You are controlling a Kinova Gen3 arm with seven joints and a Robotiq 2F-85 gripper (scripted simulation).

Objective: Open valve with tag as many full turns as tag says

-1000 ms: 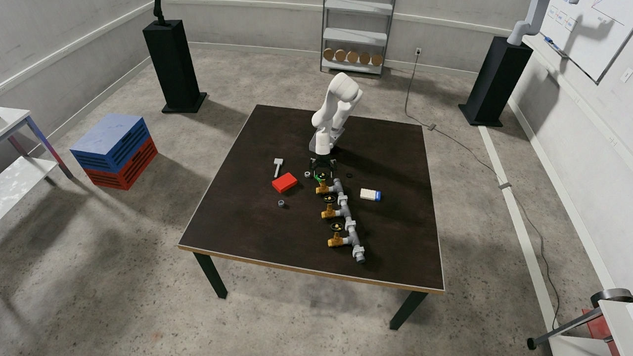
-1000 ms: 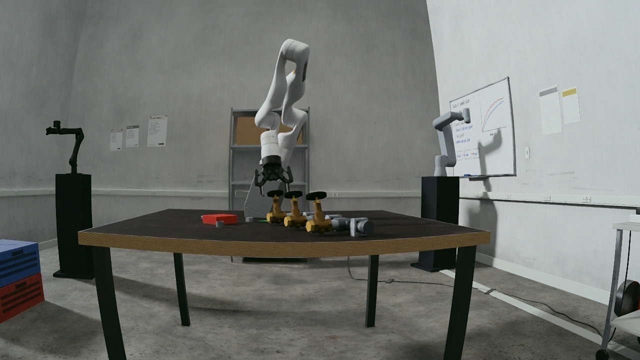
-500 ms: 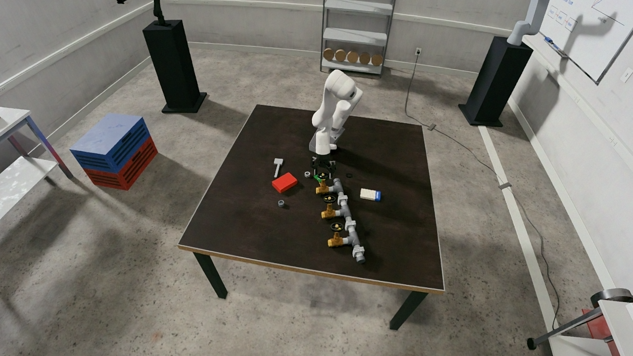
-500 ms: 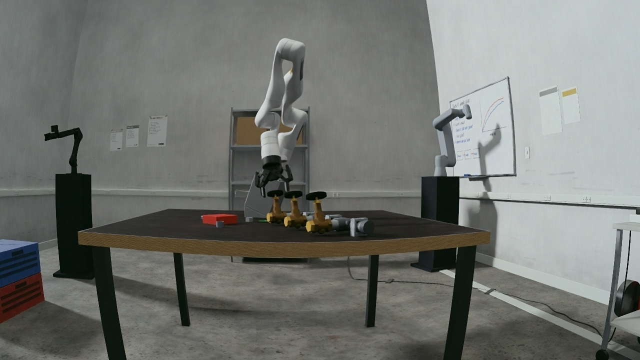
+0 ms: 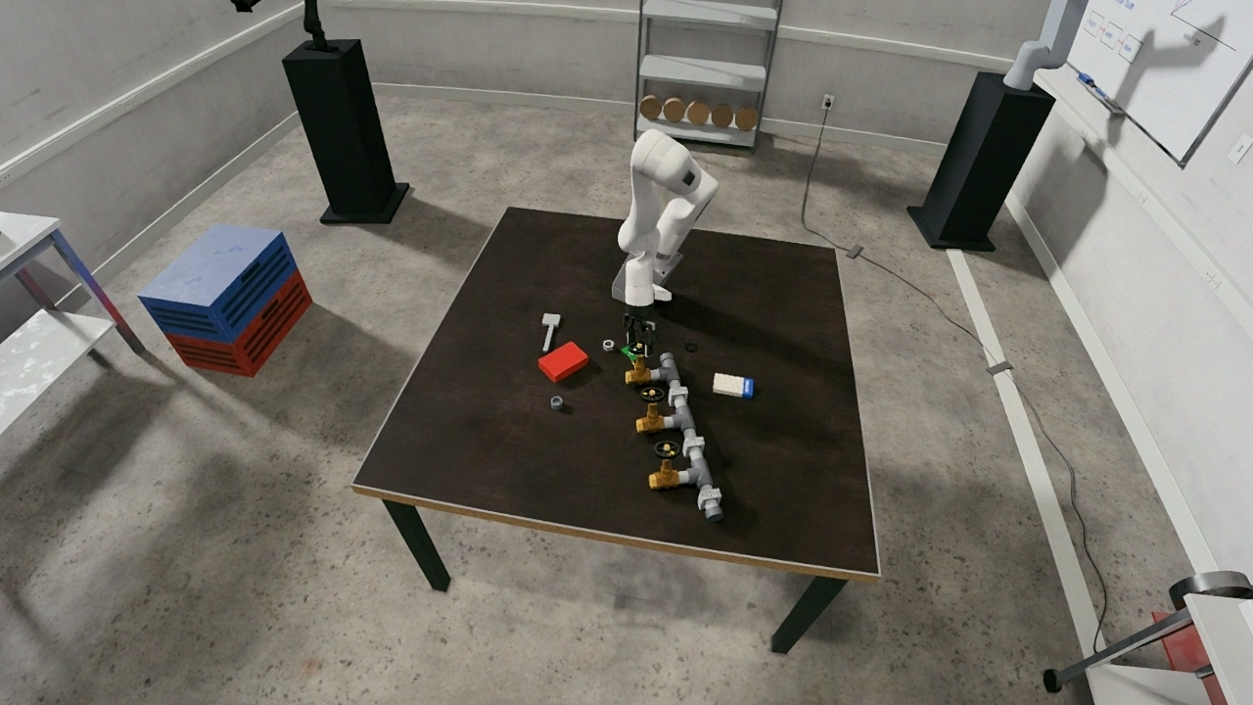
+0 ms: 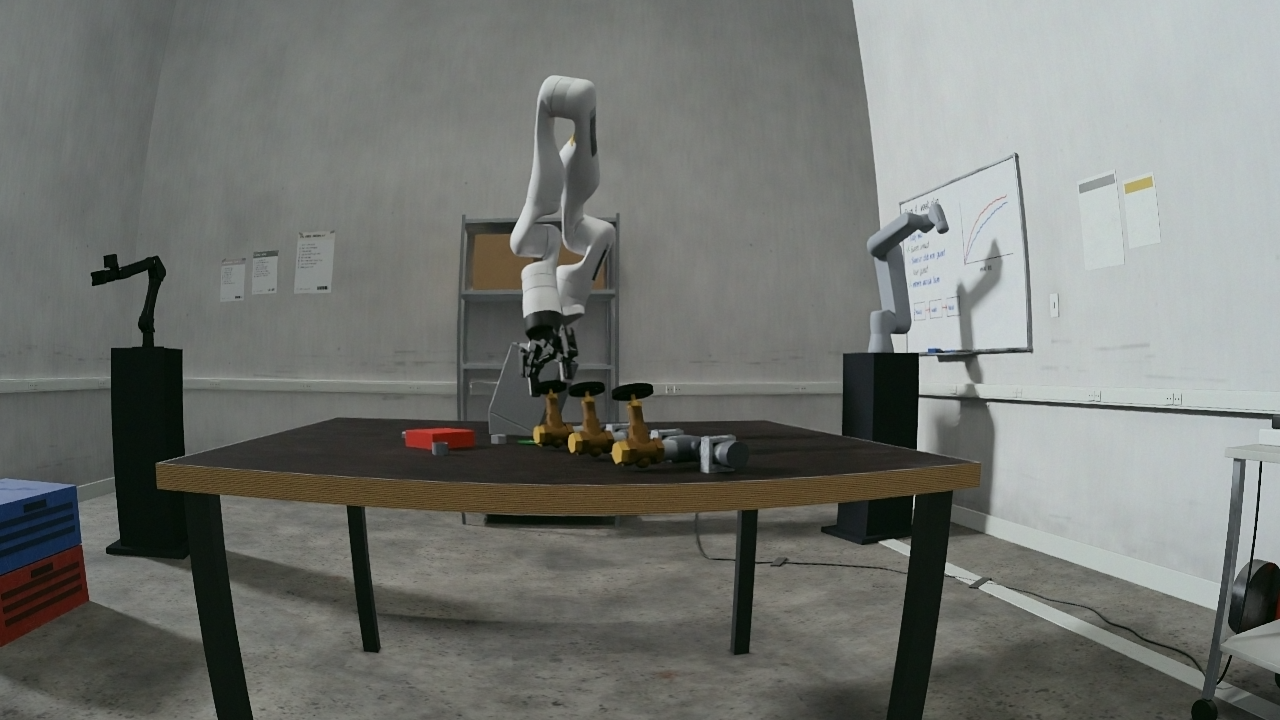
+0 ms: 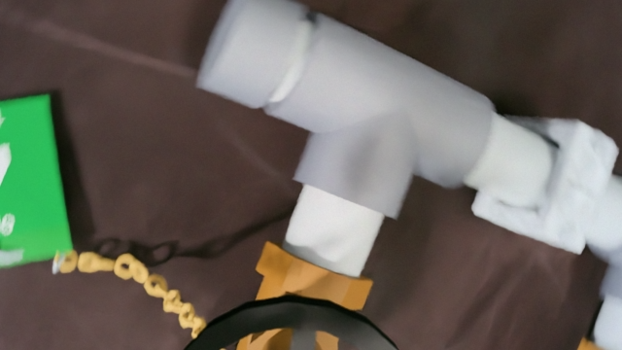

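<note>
My gripper is now 11 cm above the green tag, 9 cm past it and 2 cm to the left of it. Also, from my hand: white-and-blue box 27 cm to the left, 11 cm below, 4 cm ahead; red block 22 cm to the right, 10 cm below, 3 cm behind; small grey ring 22 cm to the right, 12 cm ahead, 11 cm below.
</note>
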